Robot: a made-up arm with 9 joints. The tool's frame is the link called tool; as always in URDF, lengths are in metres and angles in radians.
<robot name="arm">
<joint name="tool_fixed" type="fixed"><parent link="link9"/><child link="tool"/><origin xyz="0.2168 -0.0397 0.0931" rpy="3.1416 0 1.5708"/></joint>
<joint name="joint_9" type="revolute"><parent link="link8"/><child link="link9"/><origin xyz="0.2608 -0.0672 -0.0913" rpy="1.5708 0 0"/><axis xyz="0 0 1"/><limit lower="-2.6" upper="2.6"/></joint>
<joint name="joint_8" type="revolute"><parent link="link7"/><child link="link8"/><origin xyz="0.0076 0.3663 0.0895" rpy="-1.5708 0 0"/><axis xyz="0 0 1"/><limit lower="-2.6" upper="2.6"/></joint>
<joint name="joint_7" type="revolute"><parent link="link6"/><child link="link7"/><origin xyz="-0.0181 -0.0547 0.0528" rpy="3.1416 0 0"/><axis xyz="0 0 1"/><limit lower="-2.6" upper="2.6"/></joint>
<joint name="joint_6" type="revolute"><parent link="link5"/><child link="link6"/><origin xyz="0.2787 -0.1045 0.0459" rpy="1.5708 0 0"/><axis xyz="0 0 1"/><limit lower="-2.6" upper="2.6"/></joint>
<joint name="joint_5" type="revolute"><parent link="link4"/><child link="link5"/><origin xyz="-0.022 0.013 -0.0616" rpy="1.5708 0 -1.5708"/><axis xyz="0 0 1"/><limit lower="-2.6" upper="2.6"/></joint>
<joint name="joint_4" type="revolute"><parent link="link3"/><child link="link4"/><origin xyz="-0.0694 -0.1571 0.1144" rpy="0 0 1.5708"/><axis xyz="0 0 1"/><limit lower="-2.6" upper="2.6"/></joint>
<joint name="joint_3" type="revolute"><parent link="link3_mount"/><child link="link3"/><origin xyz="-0.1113 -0.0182 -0.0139" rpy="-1.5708 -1.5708 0"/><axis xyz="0 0 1"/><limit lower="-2.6" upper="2.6"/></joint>
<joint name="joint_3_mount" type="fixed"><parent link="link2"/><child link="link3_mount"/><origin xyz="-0.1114 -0.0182 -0.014" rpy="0 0 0"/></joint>
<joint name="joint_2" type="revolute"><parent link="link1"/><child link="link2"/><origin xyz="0.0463 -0.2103 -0.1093" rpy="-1.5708 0 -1.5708"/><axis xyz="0 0 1"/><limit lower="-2.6" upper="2.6"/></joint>
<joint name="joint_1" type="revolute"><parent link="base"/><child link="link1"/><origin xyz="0 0 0.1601" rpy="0 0 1.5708"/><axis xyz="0 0 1"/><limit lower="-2.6" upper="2.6"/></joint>
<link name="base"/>
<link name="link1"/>
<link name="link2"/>
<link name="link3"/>
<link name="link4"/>
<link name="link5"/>
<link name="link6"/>
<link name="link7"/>
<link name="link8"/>
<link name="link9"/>
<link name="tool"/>
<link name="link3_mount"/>
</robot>
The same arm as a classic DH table. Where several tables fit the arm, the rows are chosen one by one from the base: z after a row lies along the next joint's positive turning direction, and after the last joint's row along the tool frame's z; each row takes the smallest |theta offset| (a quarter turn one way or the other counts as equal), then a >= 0, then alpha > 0; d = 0 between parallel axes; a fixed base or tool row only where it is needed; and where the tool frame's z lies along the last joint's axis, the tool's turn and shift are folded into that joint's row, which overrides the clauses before.
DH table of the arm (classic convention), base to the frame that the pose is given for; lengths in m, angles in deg. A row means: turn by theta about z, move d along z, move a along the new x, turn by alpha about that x. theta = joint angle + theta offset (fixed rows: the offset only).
joint_1: a 0.2103, alpha -90, d 0.0508, theta_offset 0
joint_2: a -0.2227, alpha -90, d 0.0184, theta_offset 0
joint_3: a -0.1717, alpha 0, d 0, theta_offset -23.83
joint_4: a -0.013, alpha 90, d 0.0164, theta_offset -66.17
joint_5: a 0.2787, alpha 90, d 0.0679, theta_offset 0
joint_6: a -0.0576, alpha 180, d 0, theta_offset 71.69
joint_7: a 0.0076, alpha -90, d -0.0678, theta_offset 71.69
joint_8: a 0.2608, alpha 90, d 0.275, theta_offset 0
joint_9: a 0.2204, alpha 180, d 0, theta_offset -10.38
tool (fixed): a 0, alpha 0, d -0.1603, theta_offset -100.38
Joint limits (deg, base to tool): -148.97..148.97 -148.97..148.97 -148.97..148.97 -148.97..148.97 -148.97..148.97 -148.97..148.97 -148.97..148.97 -148.97..148.97 -148.97..148.97

